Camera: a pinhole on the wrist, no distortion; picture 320 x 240 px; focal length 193.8 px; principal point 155.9 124.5 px. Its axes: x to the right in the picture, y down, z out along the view. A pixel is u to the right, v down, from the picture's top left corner.
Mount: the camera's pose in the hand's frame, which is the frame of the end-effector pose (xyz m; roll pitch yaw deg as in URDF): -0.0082 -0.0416 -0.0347 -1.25 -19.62 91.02
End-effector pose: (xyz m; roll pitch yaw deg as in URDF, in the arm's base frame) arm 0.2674 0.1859 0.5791 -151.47 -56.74 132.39
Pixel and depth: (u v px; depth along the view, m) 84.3 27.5 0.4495
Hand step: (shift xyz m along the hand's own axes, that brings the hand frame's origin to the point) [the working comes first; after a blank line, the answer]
In the camera's frame: -0.1661 -0.2250 0.4495

0.2124 -0.3467 0.3375
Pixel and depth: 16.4 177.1 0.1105
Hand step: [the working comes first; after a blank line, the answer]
In the camera's frame: -0.0795 0.0300 0.1105

-0.0386 -0.1540 0.0420
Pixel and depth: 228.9 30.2 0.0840
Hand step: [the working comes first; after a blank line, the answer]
In the camera's frame: 0.0316 -0.0409 0.0840

0.0308 -0.0396 0.0559
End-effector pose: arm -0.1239 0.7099 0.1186 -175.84 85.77 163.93
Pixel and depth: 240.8 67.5 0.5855
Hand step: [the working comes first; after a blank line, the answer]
In the camera's frame: 0.2565 -0.1722 0.5855

0.1504 0.0050 0.6063
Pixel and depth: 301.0 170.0 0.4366
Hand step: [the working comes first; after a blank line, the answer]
In the camera's frame: 0.3269 0.1025 0.4366

-0.1231 0.1185 0.4841
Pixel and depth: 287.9 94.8 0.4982
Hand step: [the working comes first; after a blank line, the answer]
In the camera's frame: 0.3393 -0.0763 0.4982

0.0546 0.1114 0.5500
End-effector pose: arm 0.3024 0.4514 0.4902 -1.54 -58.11 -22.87
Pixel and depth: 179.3 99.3 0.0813
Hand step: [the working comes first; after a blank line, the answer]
In the camera's frame: 0.0098 -0.0106 0.0813

0.0009 -0.0596 0.0454
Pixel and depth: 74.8 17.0 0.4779
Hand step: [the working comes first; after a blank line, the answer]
In the camera's frame: -0.2000 -0.2651 0.4779

0.2526 -0.3878 0.3536
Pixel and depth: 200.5 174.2 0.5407
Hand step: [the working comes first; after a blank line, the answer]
In the camera's frame: 0.1244 0.1387 0.5407

-0.1575 -0.1076 0.5134
